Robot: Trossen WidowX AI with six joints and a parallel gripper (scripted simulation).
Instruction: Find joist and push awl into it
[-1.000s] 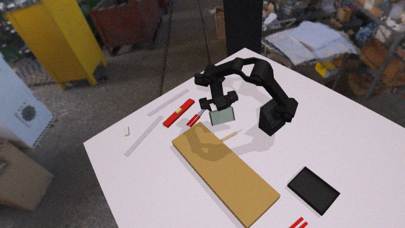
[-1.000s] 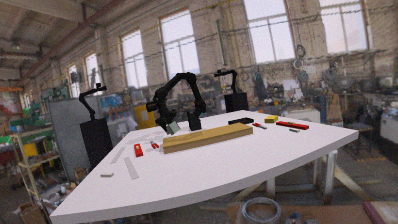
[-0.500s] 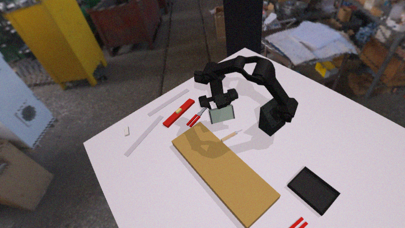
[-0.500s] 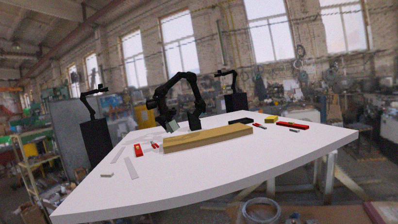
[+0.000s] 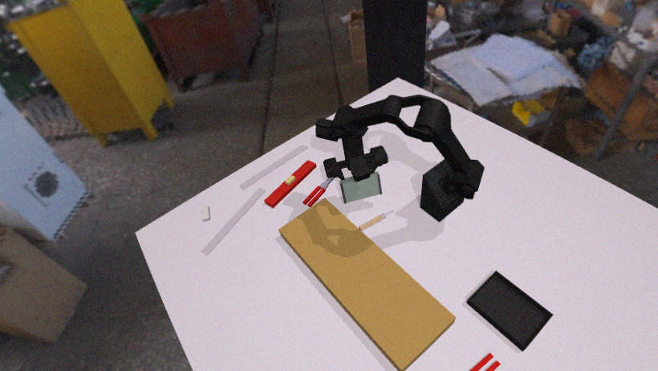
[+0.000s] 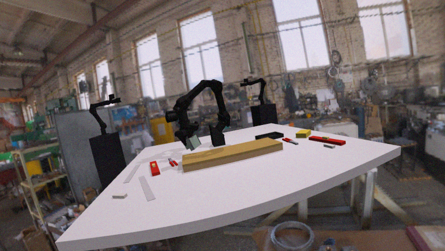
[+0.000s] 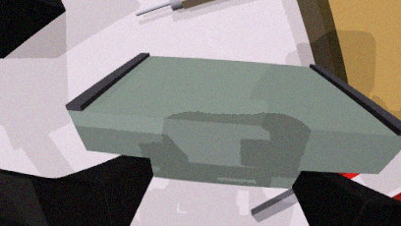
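My gripper tip is 10 mm to the right of the stud finder and 10 mm past it. Round my gripper tip: yellow block (720 mm to the left, 190 mm ahead, 60 mm below); black tray (540 mm to the left, 60 mm below, 30 mm ahead); awl (110 mm to the left, 70 mm below, 30 mm ahead).
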